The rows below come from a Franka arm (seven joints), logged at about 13 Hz.
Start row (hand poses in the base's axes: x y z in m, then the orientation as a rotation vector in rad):
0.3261, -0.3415, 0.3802, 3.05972, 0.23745, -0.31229
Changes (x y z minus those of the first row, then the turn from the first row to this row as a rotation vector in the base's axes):
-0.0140, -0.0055, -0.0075, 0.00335, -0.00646, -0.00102
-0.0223, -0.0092, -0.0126, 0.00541, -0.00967, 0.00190
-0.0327, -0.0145, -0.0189, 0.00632, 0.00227, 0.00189
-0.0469, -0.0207, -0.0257, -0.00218, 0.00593, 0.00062
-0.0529, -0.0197, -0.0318, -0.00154, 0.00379, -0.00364
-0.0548, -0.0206, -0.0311, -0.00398, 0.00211, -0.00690
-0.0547, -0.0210, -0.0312, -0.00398, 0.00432, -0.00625
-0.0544, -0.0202, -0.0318, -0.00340, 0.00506, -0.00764
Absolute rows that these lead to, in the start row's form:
0.3121, -0.3470, 0.3727, 3.06376, 0.23634, -0.30233
0.3038, -0.3507, 0.3676, 3.06540, 0.24111, -0.29717
0.2934, -0.3560, 0.3613, 3.06534, 0.24190, -0.31554
0.2792, -0.3622, 0.3545, 3.05693, 0.23819, -0.32142
0.2732, -0.3612, 0.3484, 3.05866, 0.23174, -0.31834
0.2713, -0.3621, 0.3491, 3.05709, 0.22615, -0.31599
0.2714, -0.3625, 0.3490, 3.05676, 0.22724, -0.31935
0.2717, -0.3617, 0.3484, 3.05756, 0.22530, -0.32055

